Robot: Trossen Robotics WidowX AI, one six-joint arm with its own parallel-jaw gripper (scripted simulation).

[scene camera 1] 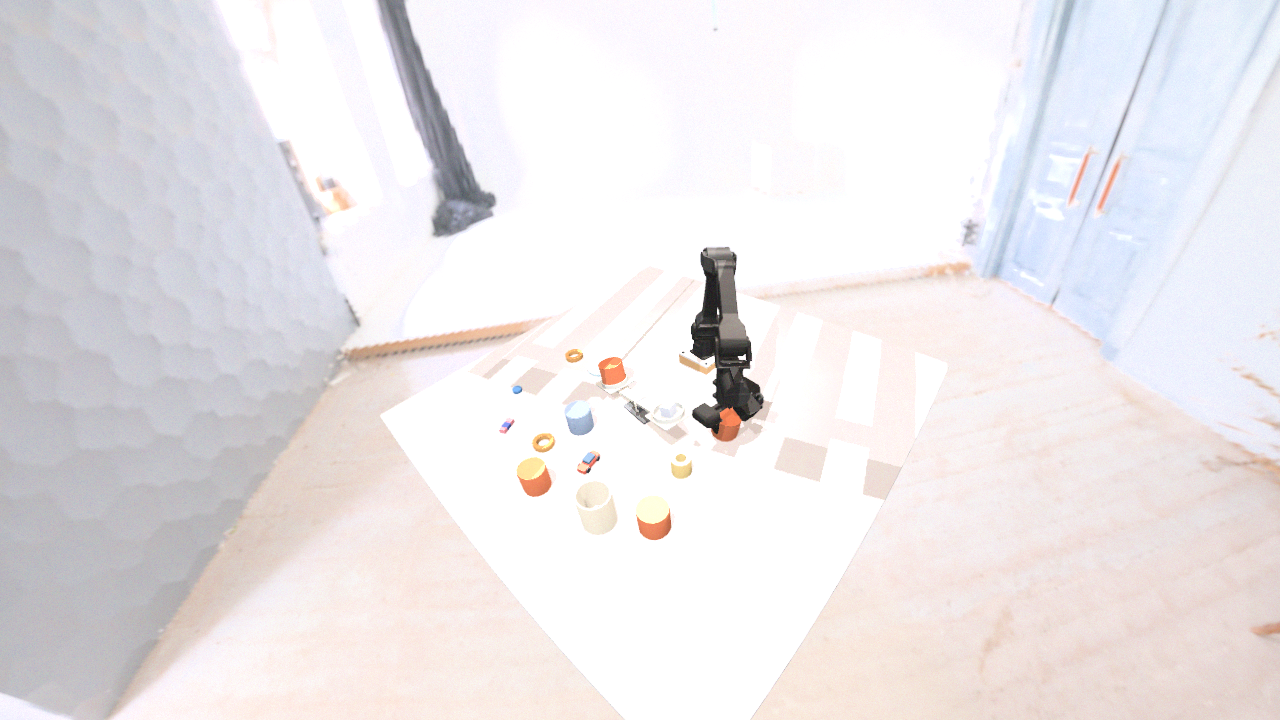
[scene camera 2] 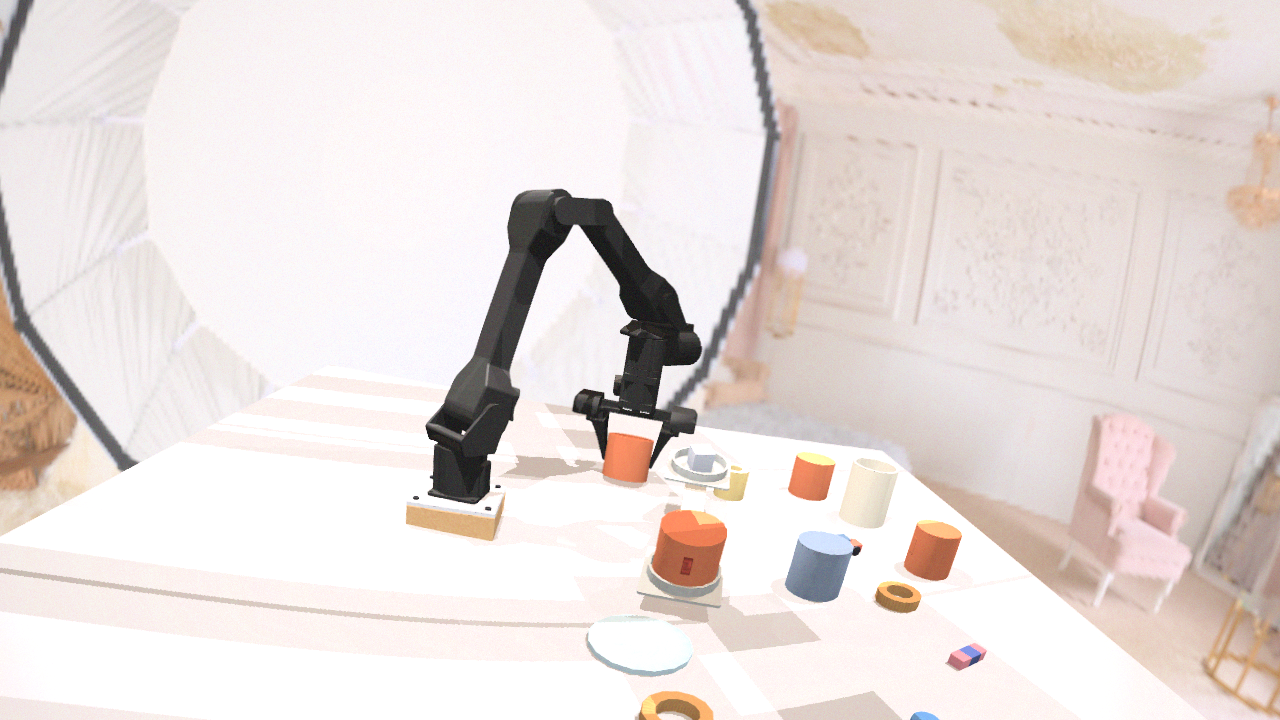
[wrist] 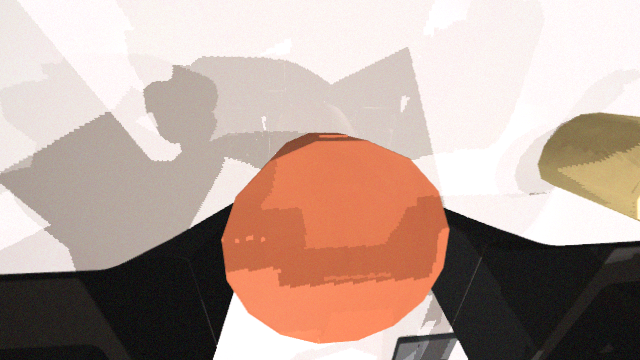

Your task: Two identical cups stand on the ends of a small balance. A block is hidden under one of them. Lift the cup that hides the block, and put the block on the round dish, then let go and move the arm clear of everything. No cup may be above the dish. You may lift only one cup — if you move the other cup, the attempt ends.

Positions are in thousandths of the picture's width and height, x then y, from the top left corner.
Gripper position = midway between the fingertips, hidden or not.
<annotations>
My gripper shows in scene camera 1 (568,592), in scene camera 2 (489,644) and in the wrist view (509,562). A cream cylinder shows in scene camera 1 (464,695) and in scene camera 2 (678,690); in the wrist view it is out of frame.
</annotations>
